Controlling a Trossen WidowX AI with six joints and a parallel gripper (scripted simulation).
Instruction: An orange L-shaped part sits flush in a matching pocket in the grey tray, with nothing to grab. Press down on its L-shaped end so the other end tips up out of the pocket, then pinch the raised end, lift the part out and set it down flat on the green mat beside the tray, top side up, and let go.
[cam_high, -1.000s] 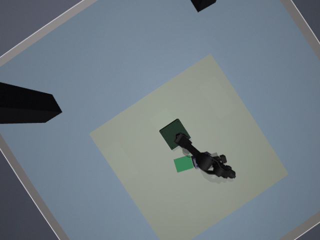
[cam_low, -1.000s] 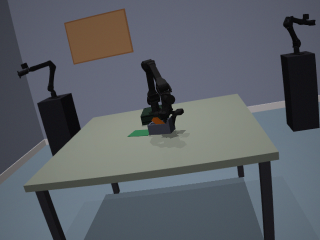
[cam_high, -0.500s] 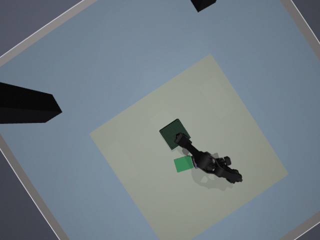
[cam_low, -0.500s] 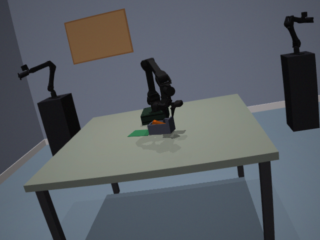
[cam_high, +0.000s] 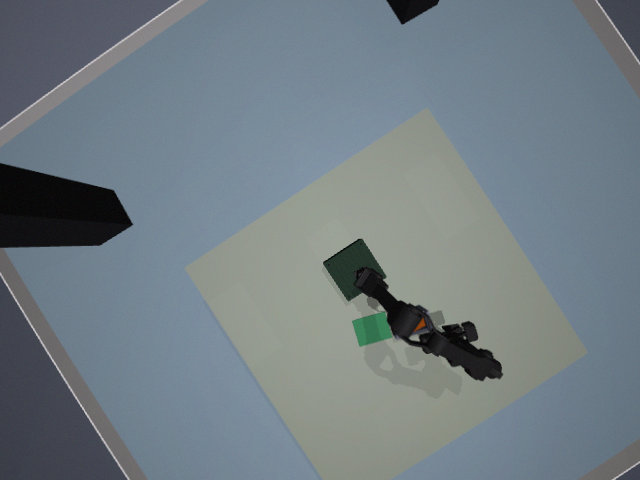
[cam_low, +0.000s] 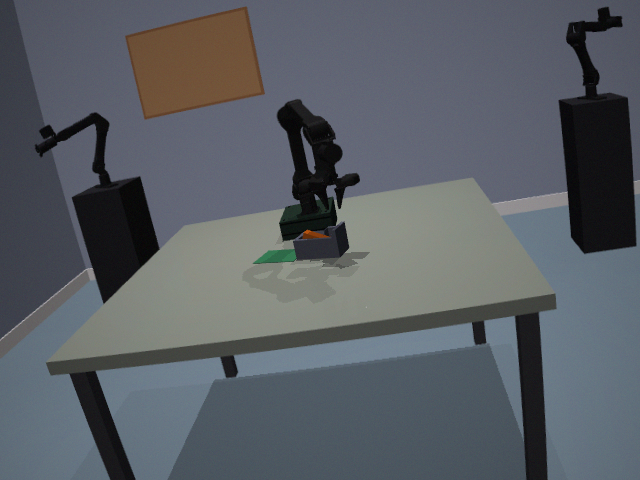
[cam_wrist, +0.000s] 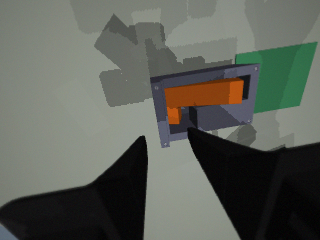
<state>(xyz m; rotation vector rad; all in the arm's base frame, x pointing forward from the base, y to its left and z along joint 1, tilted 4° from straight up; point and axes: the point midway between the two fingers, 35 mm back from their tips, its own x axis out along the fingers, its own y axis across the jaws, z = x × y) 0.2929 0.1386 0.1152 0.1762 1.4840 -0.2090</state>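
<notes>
My gripper tip is 10 cm above the orange L-shaped part, 4 cm to the left of it and 2 cm past it. Round my gripper tip: green mat 22 cm to the right, 16 cm below, 6 cm behind.
</notes>
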